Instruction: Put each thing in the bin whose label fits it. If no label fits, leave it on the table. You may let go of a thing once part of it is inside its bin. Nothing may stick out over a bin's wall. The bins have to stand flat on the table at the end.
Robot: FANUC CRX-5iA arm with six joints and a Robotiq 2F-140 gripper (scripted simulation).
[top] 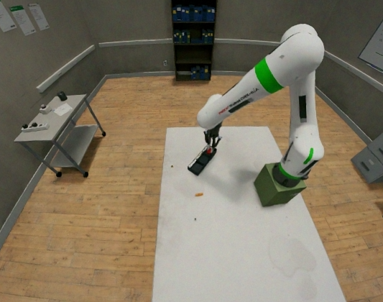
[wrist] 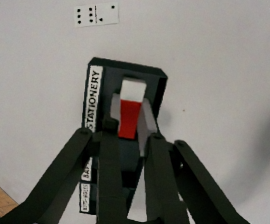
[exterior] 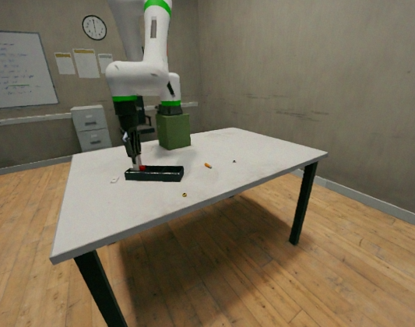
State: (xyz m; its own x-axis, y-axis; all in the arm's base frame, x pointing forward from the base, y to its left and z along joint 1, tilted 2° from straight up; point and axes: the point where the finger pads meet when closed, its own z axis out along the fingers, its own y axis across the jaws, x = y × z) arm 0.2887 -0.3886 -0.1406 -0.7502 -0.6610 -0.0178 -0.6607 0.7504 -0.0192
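The orange object is 300 mm to the left of my hand, 160 mm ahead of it and 60 mm below it. Also, from my hand: small white object 100 mm to the right, 60 mm below, 30 mm behind; black bin tray 70 mm ahead, 50 mm to the left, 50 mm below; red piece 30 mm below.
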